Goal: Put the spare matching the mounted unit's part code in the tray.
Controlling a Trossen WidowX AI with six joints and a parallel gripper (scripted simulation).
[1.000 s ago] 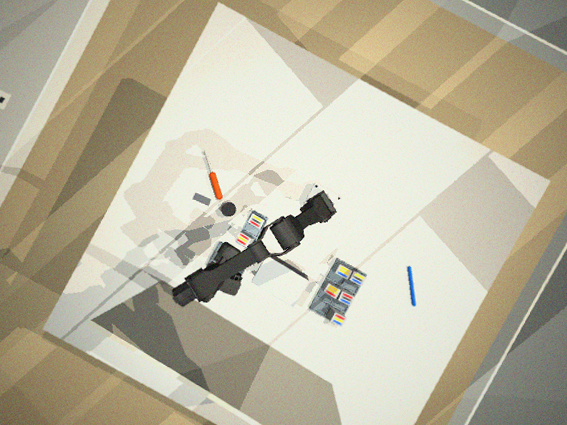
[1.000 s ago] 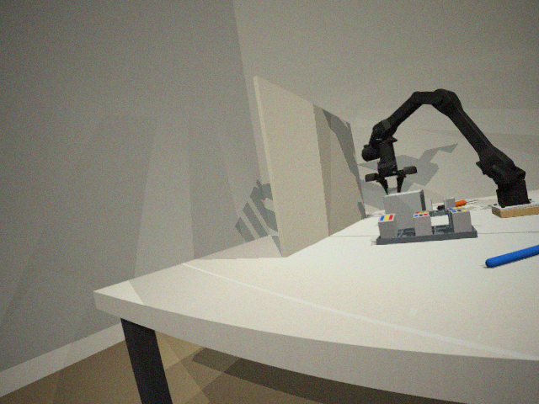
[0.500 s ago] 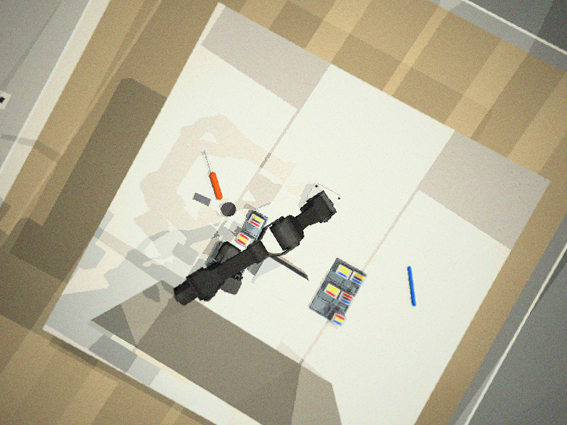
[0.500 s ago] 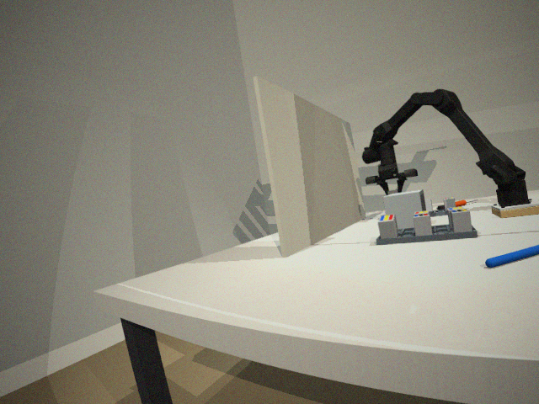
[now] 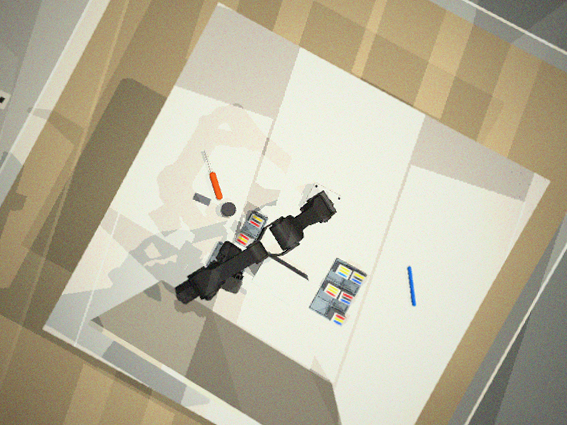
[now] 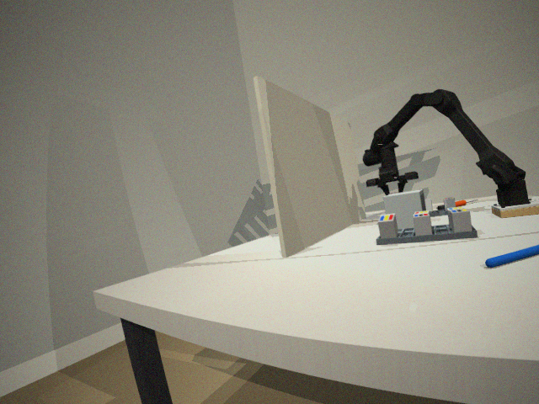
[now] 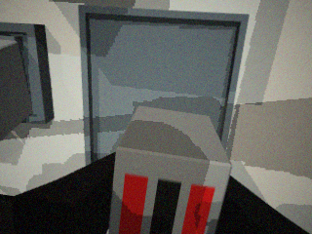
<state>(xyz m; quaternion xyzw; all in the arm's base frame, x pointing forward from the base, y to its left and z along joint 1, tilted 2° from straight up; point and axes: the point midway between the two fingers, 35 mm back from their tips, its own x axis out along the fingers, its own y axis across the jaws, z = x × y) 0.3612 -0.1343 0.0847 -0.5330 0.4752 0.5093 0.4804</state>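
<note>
Right now my gripper tip is 10 mm past the tray and 60 mm above it. The rest, counted from my gripper tip: grey mounted unit: 80 mm behind, 190 mm to the left, 10 mm below; then grey block: 20 mm above; then dark disc: 160 mm behind, 110 mm to the right, 50 mm below.
</note>
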